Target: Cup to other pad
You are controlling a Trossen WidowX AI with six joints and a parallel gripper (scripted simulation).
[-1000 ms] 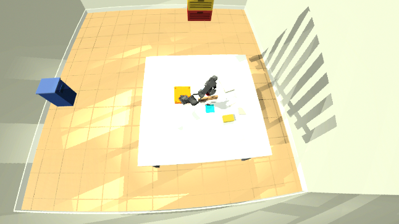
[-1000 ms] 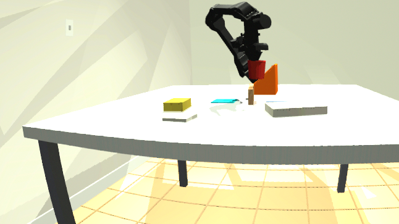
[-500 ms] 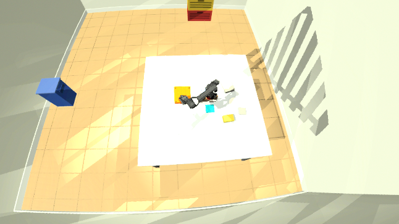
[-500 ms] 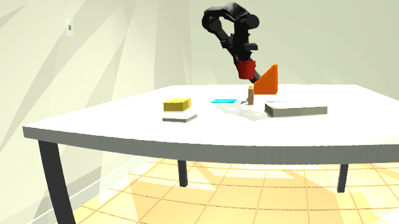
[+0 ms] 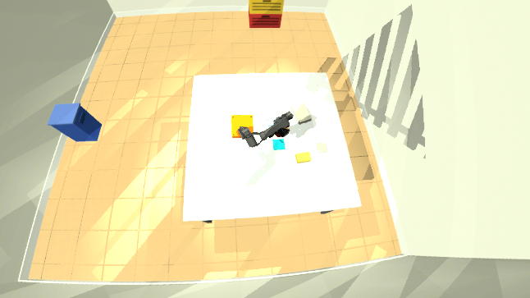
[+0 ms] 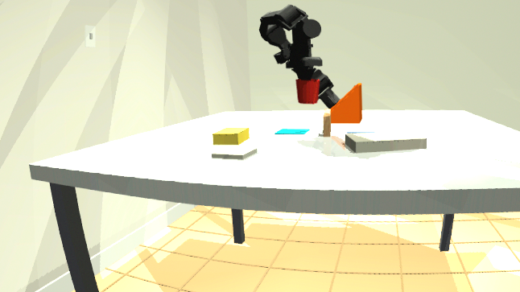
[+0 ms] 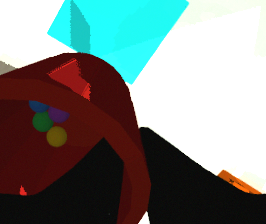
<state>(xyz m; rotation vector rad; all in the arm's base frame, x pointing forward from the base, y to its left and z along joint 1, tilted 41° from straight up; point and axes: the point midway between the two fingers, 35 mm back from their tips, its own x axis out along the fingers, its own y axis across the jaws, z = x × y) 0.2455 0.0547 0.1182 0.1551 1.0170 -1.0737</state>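
Now: gripper tip 30 mm short of the cyan pad, 30 mm to the left of it and 130 mm above it. Round my gripper tip: red cup (20 mm ahead, 20 mm to the left); then wooden block (10 mm ahead, 70 mm to the left, 110 mm below); then light blue pad (20 mm behind, 180 mm to the left, 130 mm below).
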